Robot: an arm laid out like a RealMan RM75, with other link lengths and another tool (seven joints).
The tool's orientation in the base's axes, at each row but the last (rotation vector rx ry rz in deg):
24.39, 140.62, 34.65
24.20, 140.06, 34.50
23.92, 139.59, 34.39
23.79, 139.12, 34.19
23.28, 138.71, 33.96
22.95, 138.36, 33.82
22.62, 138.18, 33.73
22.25, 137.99, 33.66
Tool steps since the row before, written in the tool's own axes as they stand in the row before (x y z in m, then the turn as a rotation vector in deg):
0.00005, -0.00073, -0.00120, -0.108, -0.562, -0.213
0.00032, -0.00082, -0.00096, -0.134, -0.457, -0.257
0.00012, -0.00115, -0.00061, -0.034, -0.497, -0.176
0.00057, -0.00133, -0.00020, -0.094, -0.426, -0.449
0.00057, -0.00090, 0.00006, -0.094, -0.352, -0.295
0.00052, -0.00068, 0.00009, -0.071, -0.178, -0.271
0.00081, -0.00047, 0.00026, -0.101, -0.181, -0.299
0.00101, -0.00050, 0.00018, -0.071, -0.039, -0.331
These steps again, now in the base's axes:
-0.00087, -0.00099, 0.00049, -0.134, -0.591, -0.079
-0.00096, -0.00087, 0.00014, -0.123, -0.527, 0.018
-0.00064, -0.00112, -0.00020, -0.158, -0.493, -0.108
-0.00077, -0.00095, -0.00080, -0.269, -0.544, 0.153
-0.00053, -0.00051, -0.00077, -0.162, -0.432, 0.080
-0.00044, -0.00034, -0.00066, -0.141, -0.267, 0.139
-0.00052, 0.00001, -0.00082, -0.136, -0.290, 0.172
-0.00072, 0.00004, -0.00088, -0.160, -0.166, 0.250

